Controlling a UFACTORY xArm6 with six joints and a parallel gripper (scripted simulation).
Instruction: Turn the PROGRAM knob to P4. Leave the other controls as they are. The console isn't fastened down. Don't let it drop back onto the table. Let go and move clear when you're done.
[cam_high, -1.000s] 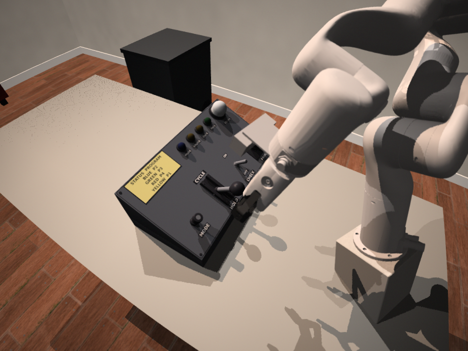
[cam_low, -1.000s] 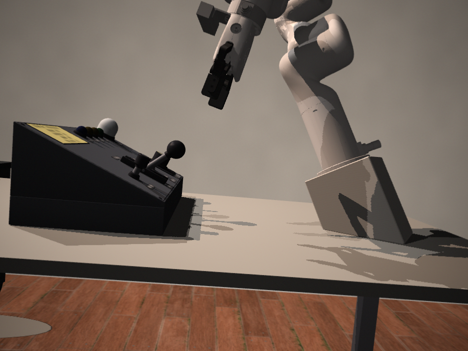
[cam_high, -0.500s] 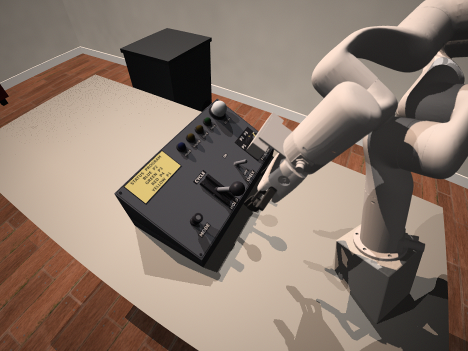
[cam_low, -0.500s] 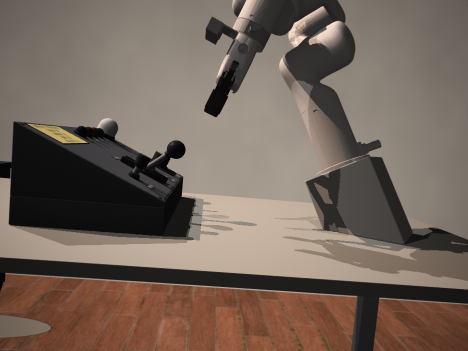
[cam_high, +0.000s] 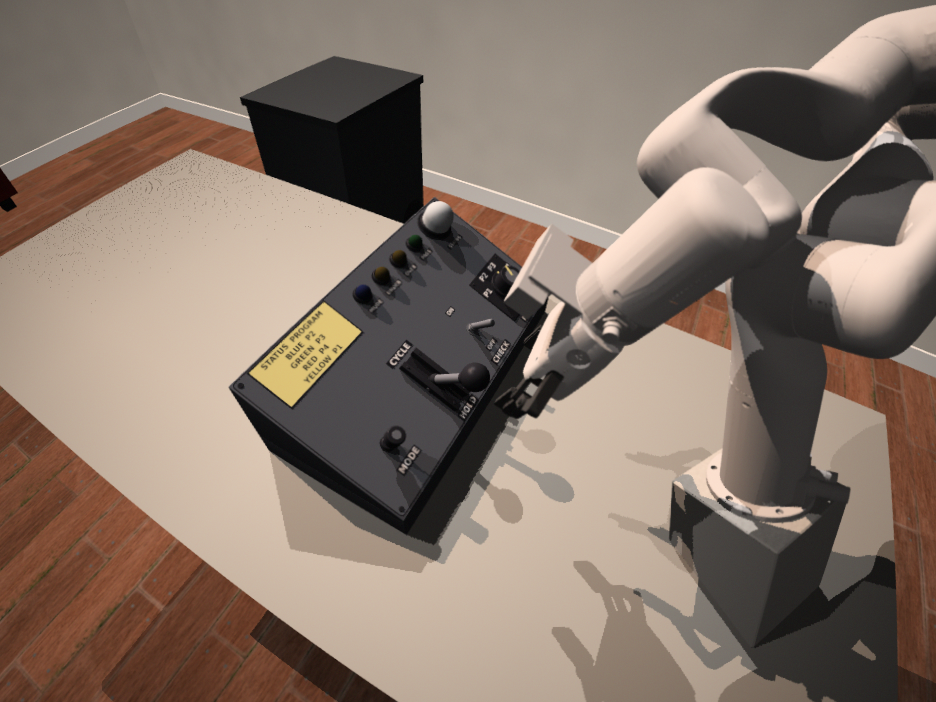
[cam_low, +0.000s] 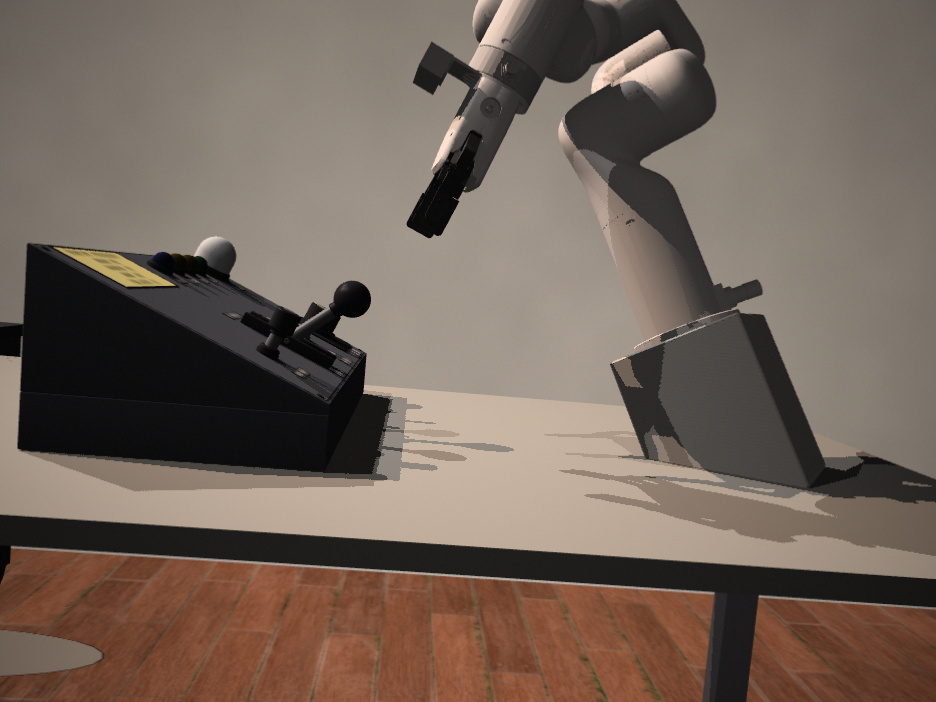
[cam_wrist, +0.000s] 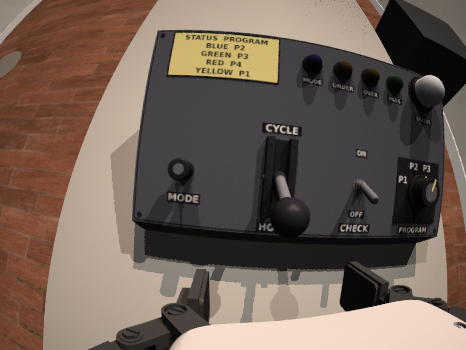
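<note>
Now: hand 11 cm above the black ball lever, 10 cm short of it and 2 cm to the left of it. Round my hand: check toggle: 14 cm to the right, 13 cm below, 13 cm ahead; then dark sloped console: 17 cm ahead, 14 cm below, 8 cm to the right; then mode knob: 12 cm below, 12 cm ahead, 10 cm to the left.
</note>
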